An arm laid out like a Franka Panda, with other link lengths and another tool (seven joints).
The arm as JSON. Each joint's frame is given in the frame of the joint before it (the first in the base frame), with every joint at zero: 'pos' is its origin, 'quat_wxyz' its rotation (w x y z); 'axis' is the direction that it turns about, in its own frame. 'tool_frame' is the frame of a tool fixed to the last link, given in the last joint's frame.
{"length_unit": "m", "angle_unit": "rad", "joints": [
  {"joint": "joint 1", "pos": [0.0, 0.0, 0.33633], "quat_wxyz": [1.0, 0.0, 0.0, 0.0], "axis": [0.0, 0.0, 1.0]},
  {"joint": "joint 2", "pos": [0.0, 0.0, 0.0], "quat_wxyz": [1.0, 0.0, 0.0, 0.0], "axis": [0.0, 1.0, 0.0]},
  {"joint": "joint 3", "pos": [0.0, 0.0, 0.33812], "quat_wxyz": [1.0, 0.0, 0.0, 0.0], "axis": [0.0, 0.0, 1.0]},
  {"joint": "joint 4", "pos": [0.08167, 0.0, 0.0], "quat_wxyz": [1.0, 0.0, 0.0, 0.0], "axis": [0.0, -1.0, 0.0]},
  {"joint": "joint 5", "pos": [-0.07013, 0.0, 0.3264], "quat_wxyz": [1.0, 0.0, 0.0, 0.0], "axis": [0.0, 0.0, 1.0]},
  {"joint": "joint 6", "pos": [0.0, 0.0, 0.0], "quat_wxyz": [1.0, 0.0, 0.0, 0.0], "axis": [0.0, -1.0, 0.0]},
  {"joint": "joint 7", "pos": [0.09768, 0.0, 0.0], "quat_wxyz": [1.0, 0.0, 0.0, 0.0], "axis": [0.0, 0.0, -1.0]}
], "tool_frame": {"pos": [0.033, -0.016, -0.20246], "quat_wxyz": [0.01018, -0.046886, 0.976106, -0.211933]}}
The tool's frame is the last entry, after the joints.
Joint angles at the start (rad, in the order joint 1, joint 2, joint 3, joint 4, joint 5, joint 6, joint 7):
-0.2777 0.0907 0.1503 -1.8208 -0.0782 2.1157 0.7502
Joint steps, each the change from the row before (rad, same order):
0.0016 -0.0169 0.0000 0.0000 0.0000 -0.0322 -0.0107
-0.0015 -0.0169 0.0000 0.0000 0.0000 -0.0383 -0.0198
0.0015 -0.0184 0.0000 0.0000 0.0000 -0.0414 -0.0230
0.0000 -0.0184 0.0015 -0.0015 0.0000 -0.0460 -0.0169
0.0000 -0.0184 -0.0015 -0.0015 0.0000 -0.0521 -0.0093
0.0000 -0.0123 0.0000 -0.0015 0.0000 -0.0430 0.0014
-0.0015 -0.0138 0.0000 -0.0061 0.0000 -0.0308 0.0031
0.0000 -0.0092 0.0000 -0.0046 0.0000 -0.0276 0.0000
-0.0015 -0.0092 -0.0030 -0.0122 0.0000 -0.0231 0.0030
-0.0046 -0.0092 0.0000 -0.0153 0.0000 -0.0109 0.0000
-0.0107 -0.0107 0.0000 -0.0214 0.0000 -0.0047 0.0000
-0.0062 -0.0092 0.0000 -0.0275 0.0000 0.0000 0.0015
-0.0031 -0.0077 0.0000 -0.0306 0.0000 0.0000 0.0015
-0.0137 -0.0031 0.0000 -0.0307 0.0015 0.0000 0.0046
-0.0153 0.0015 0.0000 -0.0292 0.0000 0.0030 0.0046
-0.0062 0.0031 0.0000 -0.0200 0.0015 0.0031 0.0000
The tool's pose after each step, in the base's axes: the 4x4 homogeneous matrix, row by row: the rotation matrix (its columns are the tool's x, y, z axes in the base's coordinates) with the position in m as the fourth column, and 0 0 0 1 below. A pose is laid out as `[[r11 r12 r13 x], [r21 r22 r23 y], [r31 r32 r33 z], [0 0 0 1]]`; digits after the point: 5 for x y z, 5 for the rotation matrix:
[[-0.72208 0.68261 -0.11248 0.57601], [0.66580 0.64152 -0.38099 -0.11823], [-0.18791 -0.34999 -0.91771 0.45505], [0 0 0 1]]
[[-0.73651 0.66422 -0.12794 0.56768], [0.65378 0.65049 -0.38657 -0.11797], [-0.17355 -0.36835 -0.91334 0.45943], [0 0 0 1]]
[[-0.75449 0.64062 -0.14263 0.55887], [0.63716 0.66287 -0.39323 -0.11584], [-0.15737 -0.38757 -0.90831 0.46420], [0 0 0 1]]
[[-0.76845 0.61837 -0.16462 0.54846], [0.62546 0.67146 -0.39743 -0.11368], [-0.13523 -0.40837 -0.90275 0.46758], [0 0 0 1]]
[[-0.77528 0.60055 -0.19567 0.53604], [0.62242 0.67373 -0.39835 -0.11315], [-0.10740 -0.43062 -0.89612 0.47018], [0 0 0 1]]
[[-0.77539 0.58955 -0.22625 0.52572], [0.62619 0.67159 -0.39605 -0.11220], [-0.08154 -0.44877 -0.88992 0.47074], [0 0 0 1]]
[[-0.77265 0.58376 -0.24948 0.51631], [0.63165 0.66765 -0.39403 -0.11199], [-0.06346 -0.46204 -0.88459 0.47160], [0 0 0 1]]
[[-0.77248 0.57445 -0.27070 0.50864], [0.63344 0.66685 -0.39252 -0.11119], [-0.04497 -0.47468 -0.87901 0.47116], [0 0 0 1]]
[[-0.76736 0.56827 -0.29703 0.49962], [0.64077 0.66225 -0.38838 -0.11256], [-0.02400 -0.48836 -0.87231 0.46792], [0 0 0 1]]
[[-0.76405 0.56354 -0.31409 0.49249], [0.64507 0.65944 -0.38602 -0.11395], [-0.01041 -0.49755 -0.86737 0.46469], [0 0 0 1]]
[[-0.75679 0.56313 -0.33189 0.48438], [0.65365 0.65337 -0.38190 -0.11814], [0.00179 -0.50596 -0.86255 0.46021], [0 0 0 1]]
[[-0.75140 0.55898 -0.35063 0.47645], [0.65964 0.64957 -0.37806 -0.12001], [0.01643 -0.51536 -0.85681 0.45283], [0 0 0 1]]
[[-0.74755 0.55032 -0.37191 0.46817], [0.66328 0.64803 -0.37432 -0.12028], [0.03502 -0.52651 -0.84945 0.44345], [0 0 0 1]]
[[-0.73352 0.54834 -0.40158 0.45867], [0.67718 0.64016 -0.36281 -0.12525], [0.05813 -0.53807 -0.84090 0.43190], [0 0 0 1]]
[[-0.71801 0.54637 -0.43120 0.44997], [0.69133 0.63170 -0.35074 -0.13119], [0.08075 -0.54994 -0.83129 0.41933], [0 0 0 1]]
[[-0.71163 0.53996 -0.44947 0.44484], [0.69562 0.63118 -0.34310 -0.13297], [0.09844 -0.55683 -0.82478 0.40987], [0 0 0 1]]

